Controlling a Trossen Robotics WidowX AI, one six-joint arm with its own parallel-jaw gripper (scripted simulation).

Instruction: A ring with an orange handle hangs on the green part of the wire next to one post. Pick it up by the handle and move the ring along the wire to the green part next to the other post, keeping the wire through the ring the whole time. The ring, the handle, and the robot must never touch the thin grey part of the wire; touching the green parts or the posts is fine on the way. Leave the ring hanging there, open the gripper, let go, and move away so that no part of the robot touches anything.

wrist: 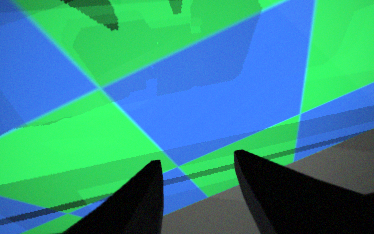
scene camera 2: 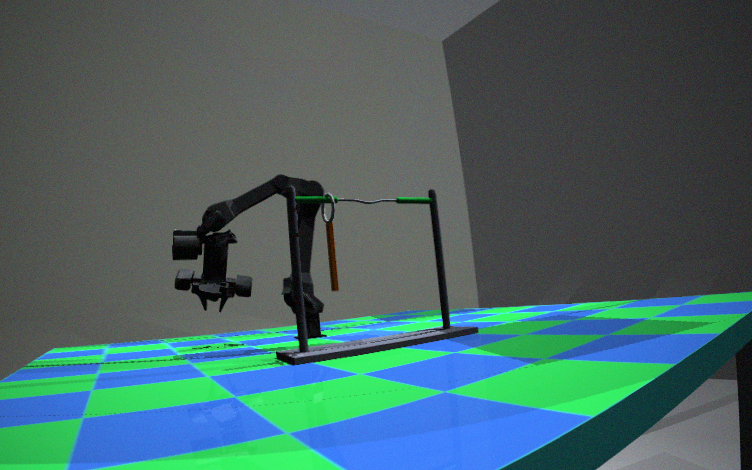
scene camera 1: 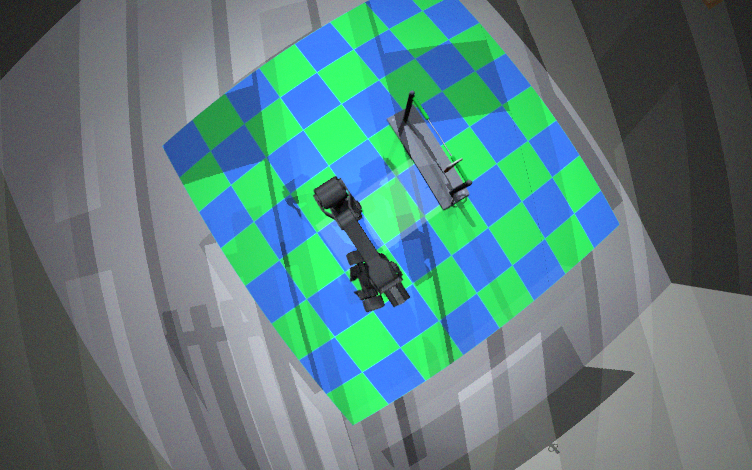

Labels:
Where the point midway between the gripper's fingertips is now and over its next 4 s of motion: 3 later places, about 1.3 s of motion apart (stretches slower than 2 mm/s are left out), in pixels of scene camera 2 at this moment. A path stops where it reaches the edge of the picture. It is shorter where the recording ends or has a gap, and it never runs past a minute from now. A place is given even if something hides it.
My gripper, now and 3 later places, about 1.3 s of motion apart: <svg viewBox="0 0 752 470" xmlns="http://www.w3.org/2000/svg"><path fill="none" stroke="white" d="M213 310L318 299L332 273L344 279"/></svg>

